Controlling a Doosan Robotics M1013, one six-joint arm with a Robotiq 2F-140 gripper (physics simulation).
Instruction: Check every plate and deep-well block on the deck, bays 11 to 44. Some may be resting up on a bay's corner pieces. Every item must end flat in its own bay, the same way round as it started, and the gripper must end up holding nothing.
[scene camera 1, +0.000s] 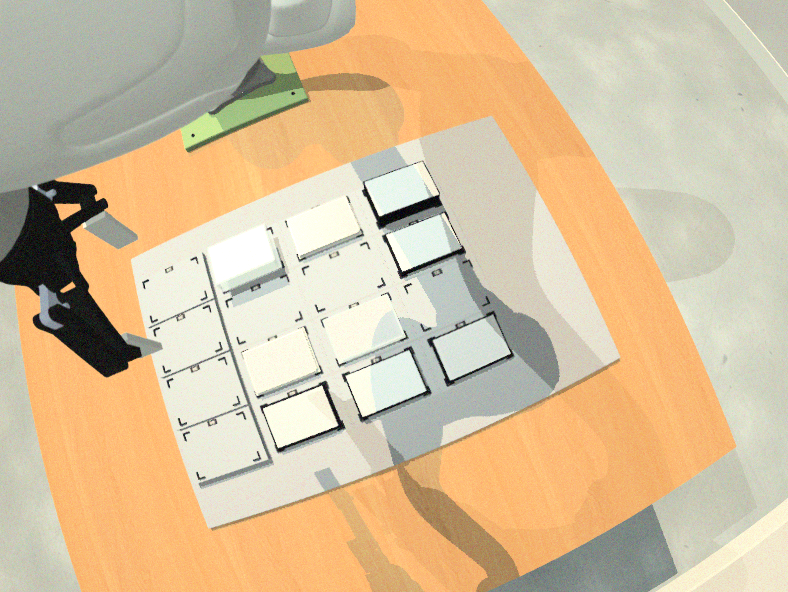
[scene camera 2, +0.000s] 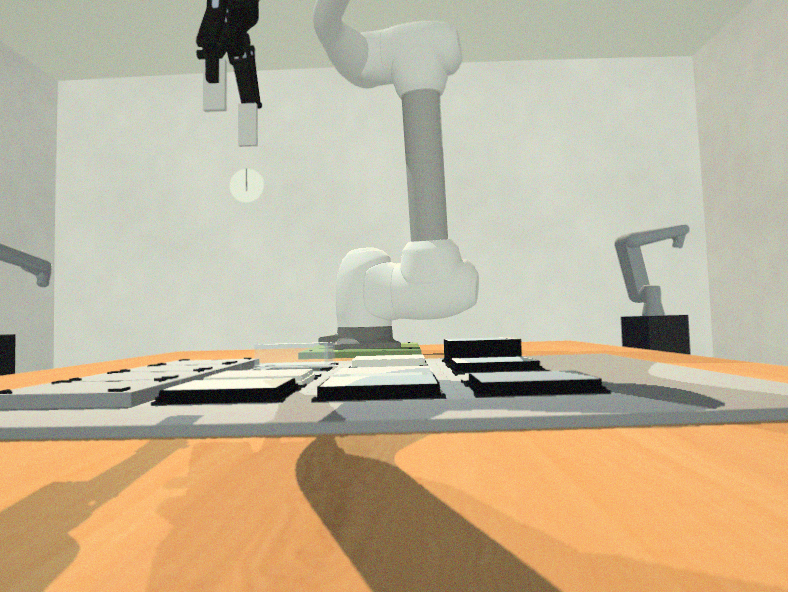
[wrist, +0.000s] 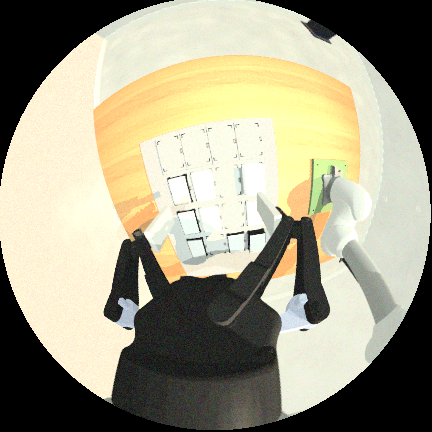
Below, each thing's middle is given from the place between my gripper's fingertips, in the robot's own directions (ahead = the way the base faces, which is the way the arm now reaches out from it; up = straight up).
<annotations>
My gripper is now 14 cm past the tall white block (scene camera 1: 252, 254), 8 cm to the right of it and 35 cm above it. The rest, counted from my hand: black-edged plate (scene camera 1: 413, 247) (1 cm ahead, 39 cm to the left, 37 cm below); then tall black-sided block (scene camera 2: 503, 346) (10 cm behind, 40 cm to the left, 35 cm below).
</annotations>
